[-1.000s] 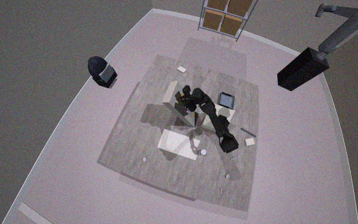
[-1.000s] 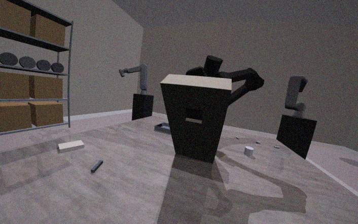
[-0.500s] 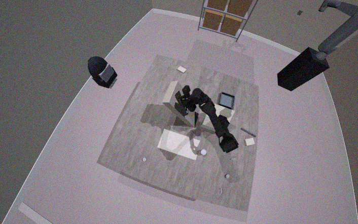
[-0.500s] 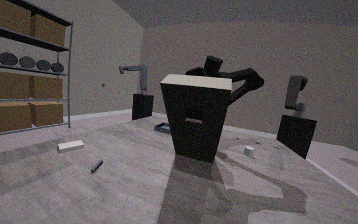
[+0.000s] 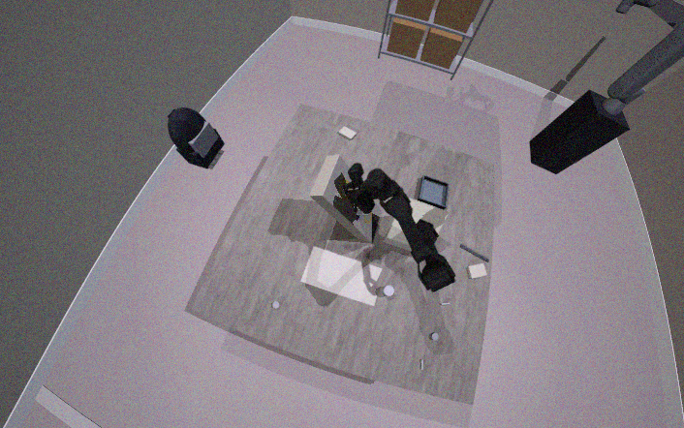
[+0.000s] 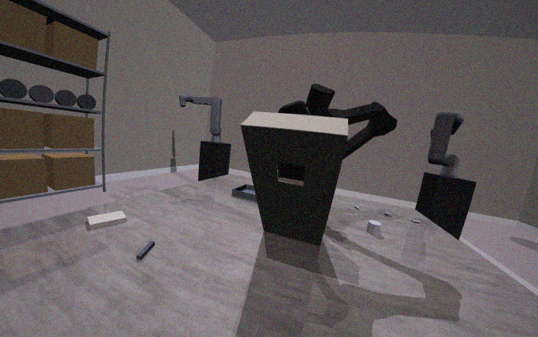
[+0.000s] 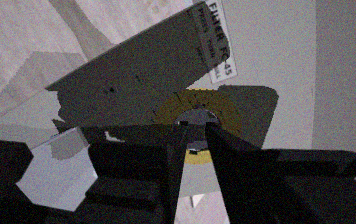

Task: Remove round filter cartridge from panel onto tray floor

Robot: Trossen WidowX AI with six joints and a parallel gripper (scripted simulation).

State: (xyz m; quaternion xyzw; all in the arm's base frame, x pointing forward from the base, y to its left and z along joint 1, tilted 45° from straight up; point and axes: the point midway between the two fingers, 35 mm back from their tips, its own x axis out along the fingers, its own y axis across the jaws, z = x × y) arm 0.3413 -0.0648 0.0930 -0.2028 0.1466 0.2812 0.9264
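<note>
Right now the round filter cartridge is 10 mm ahead of my gripper tip and 10 mm below it. From my gripper tip the other things lie so: tray: 420 mm behind, 310 mm to the right, 240 mm below; then service panel: 40 mm behind, 80 mm below.
</note>
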